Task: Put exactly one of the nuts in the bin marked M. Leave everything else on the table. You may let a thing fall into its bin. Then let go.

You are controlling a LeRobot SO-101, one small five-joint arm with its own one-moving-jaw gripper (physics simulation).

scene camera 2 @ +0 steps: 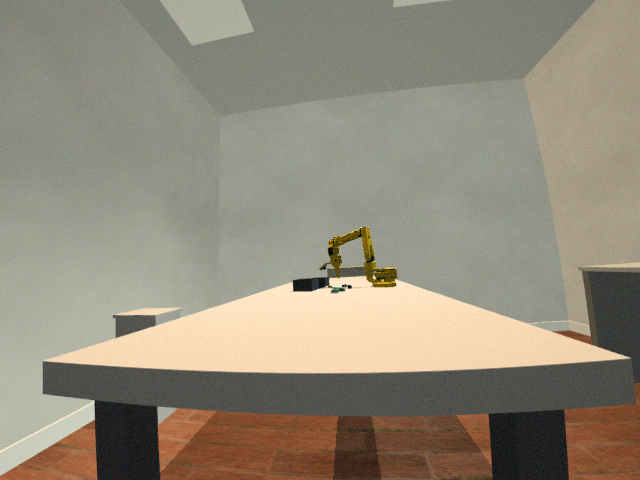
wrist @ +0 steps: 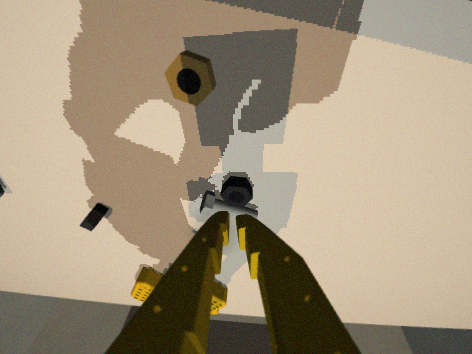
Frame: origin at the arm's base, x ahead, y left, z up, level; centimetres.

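Where they show: hand, its tool point: [scene camera 2: 338, 277] [wrist: 228, 223]; arm's base, origin of its link: [scene camera 2: 379, 286].
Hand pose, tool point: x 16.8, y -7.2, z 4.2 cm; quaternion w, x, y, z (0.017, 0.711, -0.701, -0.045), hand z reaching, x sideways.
Each offset is from my tool point to the top centre of the thing. Level surfaces: height alone.
My gripper [scene camera 2: 338, 275] [wrist: 233, 216] is shut and empty, its tips nearly together and pointing down above the table. In the wrist view a brass hexagonal nut {dx +4.0, dy +1.6, dz -3.3 cm} [wrist: 203, 75] lies up and to the left of the tips. A dark hexagonal piece {dx -2.1, dy +0.0, dz -3.3 cm} [wrist: 237, 189] shows just past the tips, against a grey bolt {dx -3.6, dy +0.5, dz -2.8 cm} [wrist: 230, 206]; whether it is a nut or a bolt head is hard to tell. Dark bins {dx +11.8, dy -0.4, dz +0.5 cm} [scene camera 2: 305, 284] stand left of the gripper in the scene view; the letter M cannot be read. The bins do not show clearly in the wrist view.
A small dark block {dx -4.7, dy +10.2, dz -2.6 cm} [wrist: 95, 216] lies to the left in the wrist view. Yellow ridged pieces [wrist: 144, 285] show beside and behind the left jaw. Small green and dark things {dx -0.7, dy +16.5, dz -2.7 cm} [scene camera 2: 337, 288] lie on the table {dz -4.2 cm} [scene camera 2: 330, 335] between the bins and the arm's base [scene camera 2: 384, 276].
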